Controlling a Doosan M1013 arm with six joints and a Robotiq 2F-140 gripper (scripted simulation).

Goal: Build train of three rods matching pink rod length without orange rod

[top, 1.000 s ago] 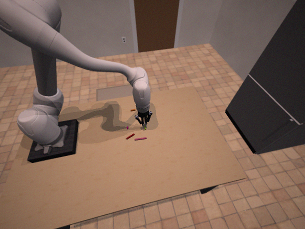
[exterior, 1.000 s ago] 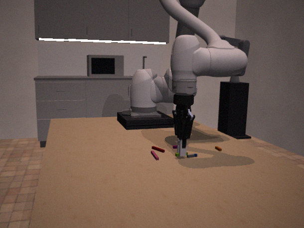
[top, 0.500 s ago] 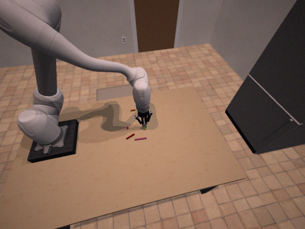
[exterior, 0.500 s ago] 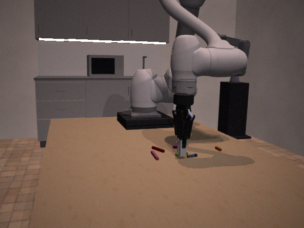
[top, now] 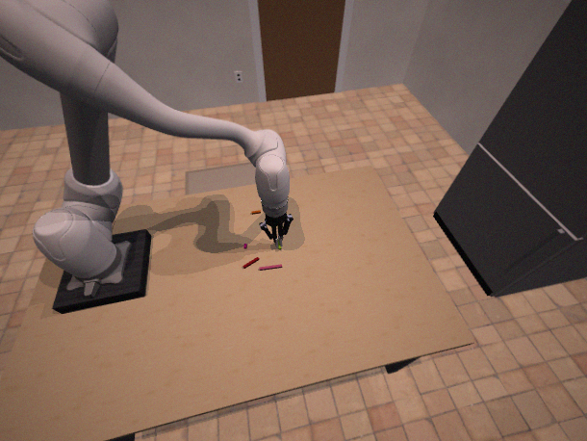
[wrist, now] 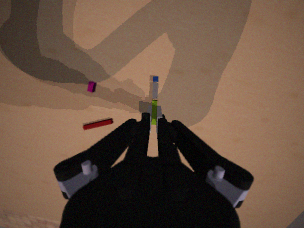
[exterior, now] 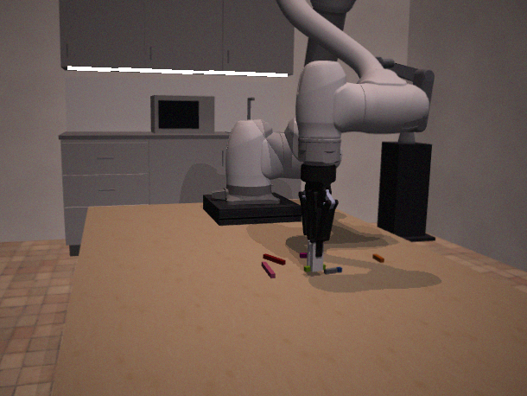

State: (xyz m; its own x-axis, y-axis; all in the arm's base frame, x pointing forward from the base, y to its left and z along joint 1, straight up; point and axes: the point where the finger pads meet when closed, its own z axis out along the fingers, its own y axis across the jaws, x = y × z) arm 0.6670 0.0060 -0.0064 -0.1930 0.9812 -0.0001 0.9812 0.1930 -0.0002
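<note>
The grey rod is 4 cm to the left of my hand, 4 cm below it and 1 cm behind it. The rest, counted from my hand: blue rod: 6 cm to the left, 4 cm below, 1 cm behind; lime rod: 3 cm below; pink rod: 9 cm to the right, 4 cm below, 4 cm behind.
</note>
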